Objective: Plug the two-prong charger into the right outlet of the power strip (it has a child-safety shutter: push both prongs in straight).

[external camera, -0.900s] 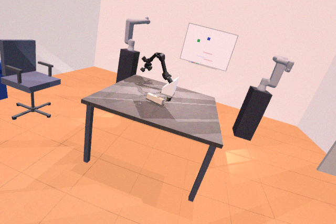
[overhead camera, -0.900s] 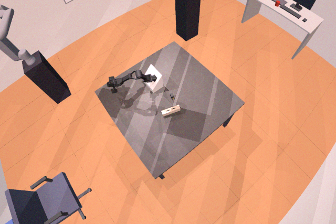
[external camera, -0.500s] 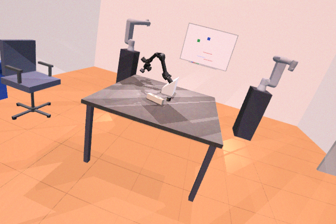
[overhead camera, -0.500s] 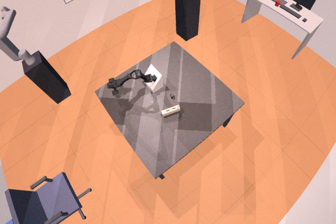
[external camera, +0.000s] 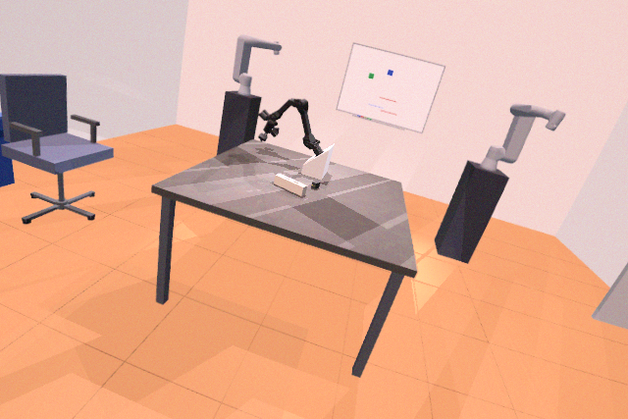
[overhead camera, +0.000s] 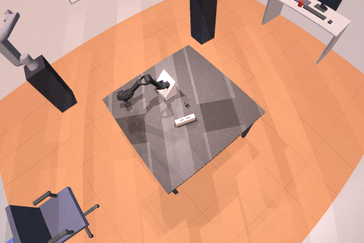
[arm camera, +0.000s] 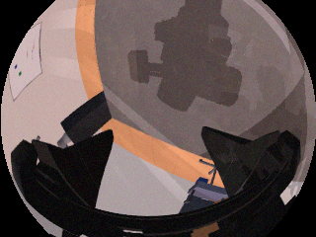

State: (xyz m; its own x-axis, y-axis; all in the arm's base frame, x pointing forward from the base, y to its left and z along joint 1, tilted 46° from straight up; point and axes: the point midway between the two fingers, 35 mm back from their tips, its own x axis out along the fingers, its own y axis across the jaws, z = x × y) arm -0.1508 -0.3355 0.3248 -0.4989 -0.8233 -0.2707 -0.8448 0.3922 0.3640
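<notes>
Now: gripper tip 53 cm to the right of the two-prong charger, 42 cm short of it and 9 cm above it.
</notes>
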